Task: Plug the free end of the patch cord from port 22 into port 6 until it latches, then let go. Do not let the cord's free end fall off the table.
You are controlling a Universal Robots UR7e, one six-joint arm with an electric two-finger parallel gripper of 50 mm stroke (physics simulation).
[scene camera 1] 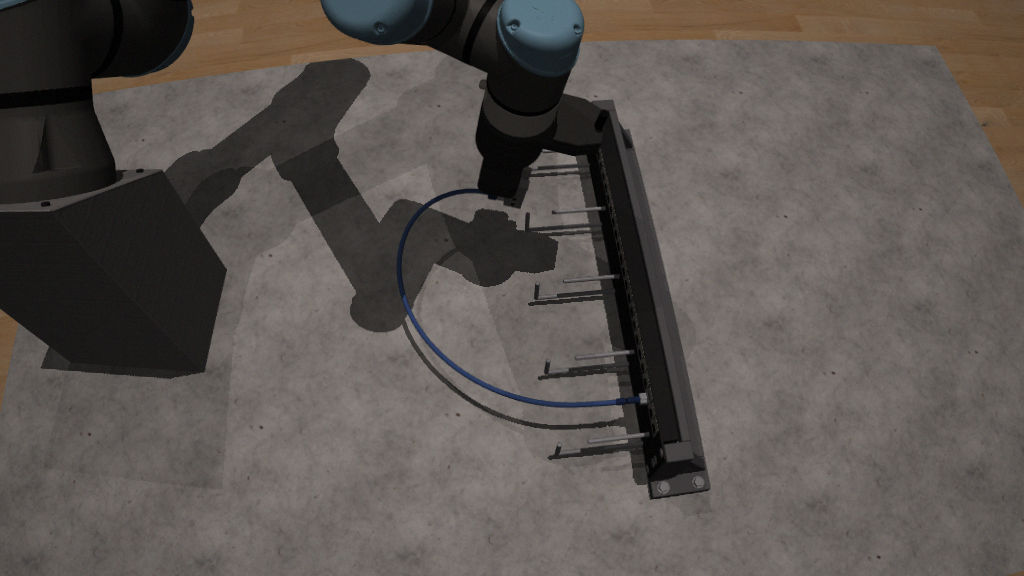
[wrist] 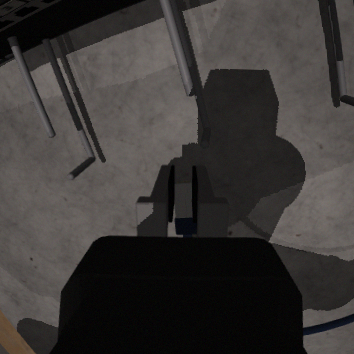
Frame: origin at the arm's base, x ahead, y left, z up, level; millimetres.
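Seen in the pictures: gripper, fingertip midpoint: (scene camera 1: 513, 198) (wrist: 182, 182); arm's base, origin of the base link: (scene camera 1: 44, 188).
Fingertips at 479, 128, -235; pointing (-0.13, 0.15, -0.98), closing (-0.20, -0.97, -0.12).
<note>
Pixels of each thing's top centre, then the offset from my fingertips to it, as dx, dy, dz. "spot": a spot on its surface instead.
- dark patch panel, middle of its top: (scene camera 1: 612, 257) +111, -108, +34
- cord's free-end plug, middle of its top: (wrist: 181, 204) -8, +1, +13
- hooked rod, surface spot: (scene camera 1: 537, 290) spot: +26, -118, -27
The blue patch cord (scene camera 1: 458, 368) (wrist: 330, 325) bows in a wide arc left of the dark patch panel (scene camera 1: 658, 315) (wrist: 60, 25). Its fixed end (scene camera 1: 631, 400) sits in a port near the panel's near end. My gripper (scene camera 1: 512, 202) (wrist: 182, 182) is shut on the cord's free-end plug (wrist: 184, 202), whose blue boot (wrist: 185, 226) points back toward the gripper body. The plug is raised above the table, left of the panel's far part and apart from the ports. In the scene view the gripper mostly hides the plug. The port numbers, including 6, are not readable.
Paired grey guide rods stick out from the panel's port side, including a straight rod (scene camera 1: 590, 278) (wrist: 176, 47) and a hooked rod (scene camera 1: 537, 290). In the scene view, the gripper is close to the far rods. The robot's pedestal (scene camera 1: 114, 279) stands at the left.
</note>
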